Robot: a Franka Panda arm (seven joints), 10 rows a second.
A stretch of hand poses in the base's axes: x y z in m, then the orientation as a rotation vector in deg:
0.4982, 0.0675, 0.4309, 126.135, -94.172, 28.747
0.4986, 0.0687, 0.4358, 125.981, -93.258, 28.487
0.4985, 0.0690, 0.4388, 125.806, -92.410, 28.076
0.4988, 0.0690, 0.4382, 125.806, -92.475, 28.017
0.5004, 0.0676, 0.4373, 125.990, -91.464, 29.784
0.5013, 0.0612, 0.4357, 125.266, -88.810, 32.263
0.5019, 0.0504, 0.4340, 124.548, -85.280, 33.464
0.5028, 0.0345, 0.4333, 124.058, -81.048, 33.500
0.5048, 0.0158, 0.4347, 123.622, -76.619, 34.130
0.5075, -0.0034, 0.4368, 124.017, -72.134, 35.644
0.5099, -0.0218, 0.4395, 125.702, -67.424, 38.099
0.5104, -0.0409, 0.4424, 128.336, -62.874, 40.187
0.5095, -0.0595, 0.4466, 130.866, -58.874, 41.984
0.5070, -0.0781, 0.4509, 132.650, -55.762, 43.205
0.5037, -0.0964, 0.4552, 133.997, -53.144, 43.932
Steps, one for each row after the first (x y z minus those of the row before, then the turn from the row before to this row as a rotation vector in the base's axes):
0.0004, 0.0012, 0.0049, -0.514, 0.600, 0.296
-0.0001, 0.0003, 0.0030, -0.448, 0.674, 0.234
0.0003, 0.0000, -0.0006, 0.051, 0.010, -0.040
0.0016, -0.0014, -0.0009, -0.901, -0.762, 0.849
0.0009, -0.0064, -0.0016, -2.559, -0.324, 1.259
0.0006, -0.0108, -0.0017, -2.667, 0.838, 1.479
0.0009, -0.0159, -0.0007, -2.563, 1.827, 1.759
0.0020, -0.0187, 0.0014, -2.719, 1.466, 2.084
0.0027, -0.0192, 0.0021, -2.254, 0.689, 2.824
0.0024, -0.0184, 0.0027, -1.449, -0.139, 3.891
0.0005, -0.0191, 0.0029, -0.426, -0.135, 4.221
-0.0009, -0.0186, 0.0042, -0.070, -0.173, 3.815
-0.0025, -0.0186, 0.0043, -0.106, -0.031, 2.838
-0.0033, -0.0183, 0.0043, -0.146, 0.176, 2.243

